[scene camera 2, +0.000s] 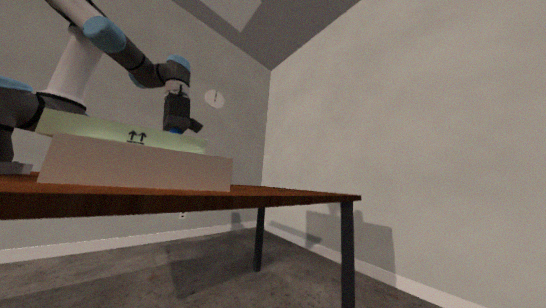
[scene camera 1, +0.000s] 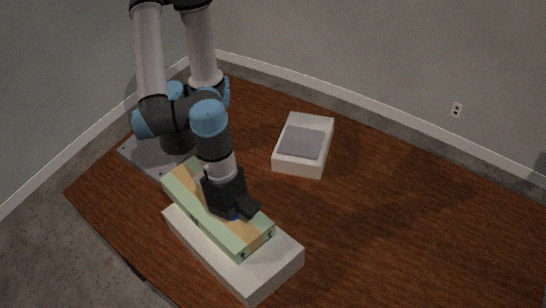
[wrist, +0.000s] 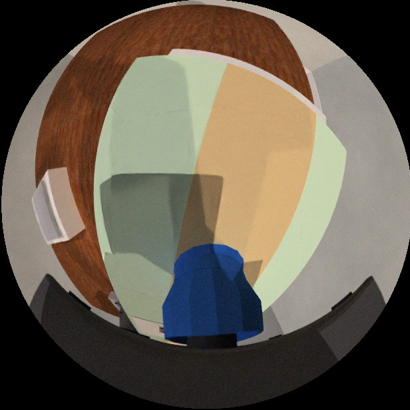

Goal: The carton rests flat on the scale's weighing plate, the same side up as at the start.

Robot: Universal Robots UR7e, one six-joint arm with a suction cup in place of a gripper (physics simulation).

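Places are measured from the arm's base along level axes (x back, y right, z up), in millimetres.
Pixels of known places: hand, tool point: (scene camera 1: 233,219); arm's base, link origin: (scene camera 1: 179,140).
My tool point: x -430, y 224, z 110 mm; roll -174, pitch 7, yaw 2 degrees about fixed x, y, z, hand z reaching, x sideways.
Note:
For each thing: its top centre in the pictures, then the offset to it from my tool point. "spot": a spot on its surface instead. Level surfaces: height alone.
- carton, top centre: (scene camera 1: 211,199) (scene camera 2: 145,132) dx +79, dy -13, dz +13 mm
- white block, top centre: (scene camera 1: 227,230) (scene camera 2: 167,153) dx +16, dy +16, dz -44 mm
- scale, top centre: (scene camera 1: 304,132) dx +34, dy -426, dz -65 mm
- white box with a grey weighing plate, surface spot: (scene camera 1: 302,141) spot: dx +20, dy -386, dz -65 mm
- wooden table, surface height: dz -143 mm
The carton (scene camera 1: 220,220) (scene camera 2: 120,131) (wrist: 250,150), light green with an orange band on top, is right side up on or just above a white block (scene camera 1: 265,272) (scene camera 2: 140,165); I cannot tell if there is a gap beneath it. Up-arrows show on its sides. My gripper (scene camera 1: 234,217) (scene camera 2: 175,131) (wrist: 209,257), a blue suction cup, is pressed on the carton's top, towards the end nearer scene camera 1, and is shut on it. The scale (scene camera 1: 312,167) (wrist: 70,200) is a white box with a grey weighing plate (scene camera 1: 302,141) (wrist: 47,215) and stands apart from the carton.
The wooden table (scene camera 1: 400,215) (scene camera 2: 300,195) carries the block, the scale and the arm's grey base plate (scene camera 1: 137,152). The scale stands to the right of the arm in scene camera 1. Walls (scene camera 1: 375,50) (scene camera 2: 400,100) rise beyond the table's edges.

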